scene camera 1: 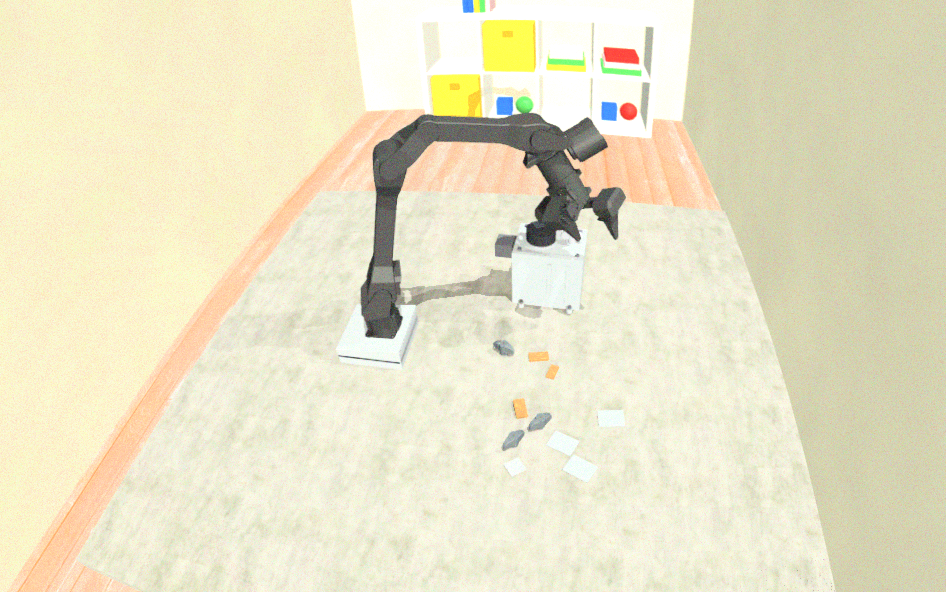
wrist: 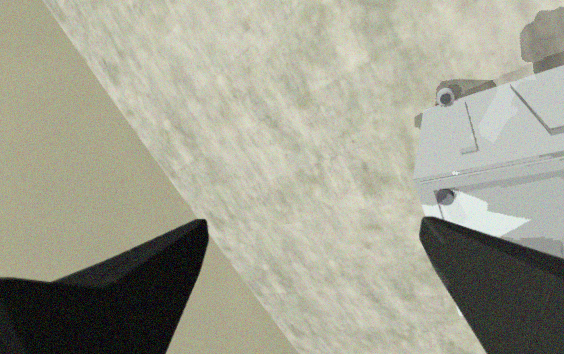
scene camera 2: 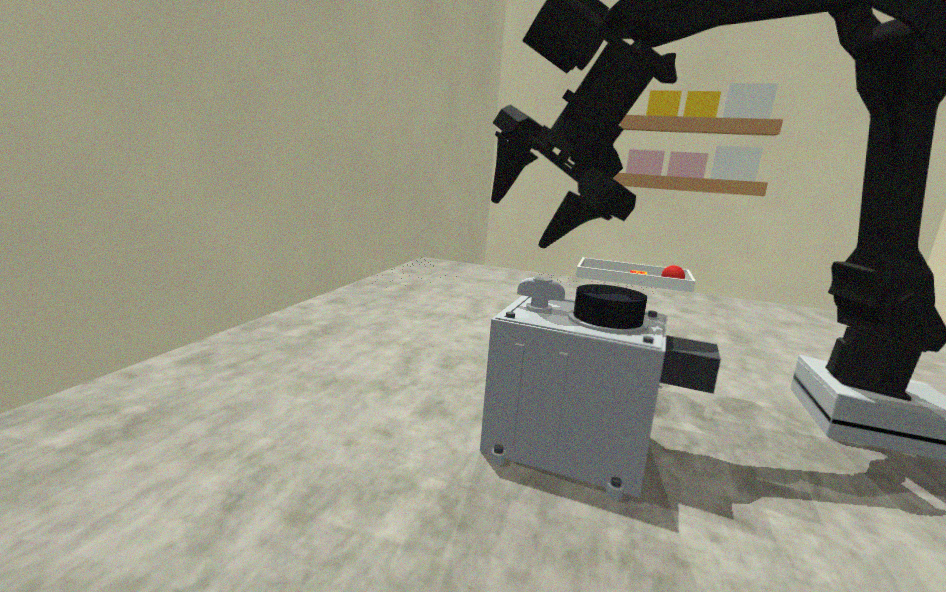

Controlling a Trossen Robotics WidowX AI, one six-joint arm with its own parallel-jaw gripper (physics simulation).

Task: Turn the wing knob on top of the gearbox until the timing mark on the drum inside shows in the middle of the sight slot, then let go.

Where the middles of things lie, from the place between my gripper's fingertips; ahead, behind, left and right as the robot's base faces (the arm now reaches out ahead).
I see the wing knob [scene camera 2: 542, 289] 90 mm to the left of my hand, 80 mm below it and 50 mm behind it. From my hand the other things lie so: grey gearbox [scene camera 2: 573, 391]: 120 mm below, 120 mm behind, 90 mm to the left.
